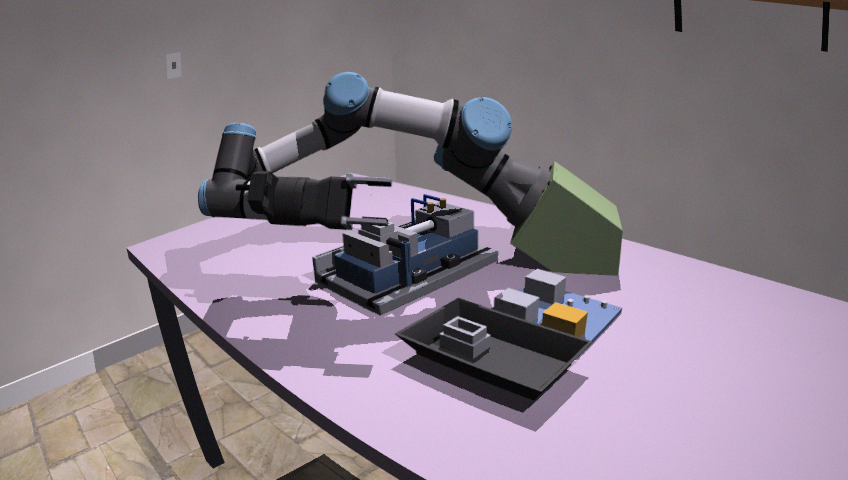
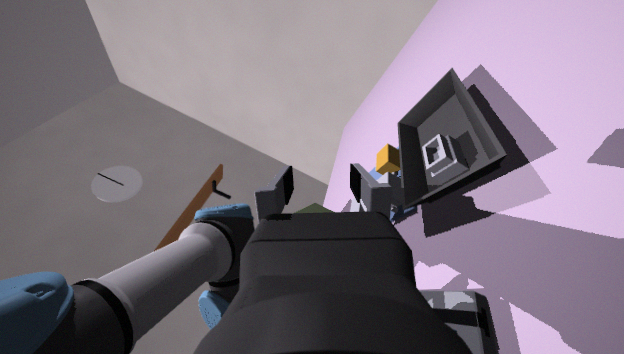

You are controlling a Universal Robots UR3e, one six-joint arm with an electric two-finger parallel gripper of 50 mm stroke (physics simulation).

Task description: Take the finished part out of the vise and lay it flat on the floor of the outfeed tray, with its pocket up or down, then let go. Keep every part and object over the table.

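Places are measured from the arm's base along level axes (x ahead, y left, z up), in centimetres.
Where they show: gripper, fingertip midpoint: (image 1: pixel 389 202) (image 2: pixel 321 176); arm's base at its link origin: (image 1: pixel 533 200).
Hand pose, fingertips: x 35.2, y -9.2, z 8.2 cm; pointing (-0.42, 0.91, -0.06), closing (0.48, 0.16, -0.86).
Things, the pixels of their top centre, and the offset from my fingertips.
- grey stepped part at its top centre: (image 1: pixel 465 325) (image 2: pixel 433 151) dx +3.0, dy +13.5, dz -15.1 cm
- vise at its top centre: (image 1: pixel 405 220) dx -18.0, dy -9.1, dz -9.9 cm
- small grey block at its top centre: (image 1: pixel 377 222) dx -11.4, dy -10.6, dz -8.3 cm
- orange block at its top centre: (image 1: pixel 565 312) (image 2: pixel 381 157) dx -7.1, dy +25.3, dz -15.4 cm
- blue plate at its top centre: (image 1: pixel 552 313) (image 2: pixel 381 188) dx -12.2, dy +21.7, dz -19.0 cm
A grey stepped part (image 1: pixel 464 337) (image 2: pixel 442 154) sits flat with its pocket up on the floor of the dark outfeed tray (image 1: pixel 523 369) (image 2: pixel 409 165), near one end. The vise (image 1: pixel 363 274) has a blue body and grey jaws. A small grey block (image 1: pixel 377 229) shows behind its front jaw; I cannot tell if this is a part or part of the vise. My gripper (image 1: pixel 387 202) (image 2: pixel 321 176) is open and empty. It is held level above the vise, its fingers pointing toward the robot's base side, well apart from the tray.
Two light grey blocks (image 1: pixel 544 286) (image 1: pixel 516 305) and an orange block (image 1: pixel 564 319) (image 2: pixel 387 159) stand by a blue plate (image 1: pixel 604 318) behind the tray. Blue bent tubes (image 1: pixel 412 210) rise from the vise's rear. The green robot base (image 1: pixel 574 228) stands behind the vise.
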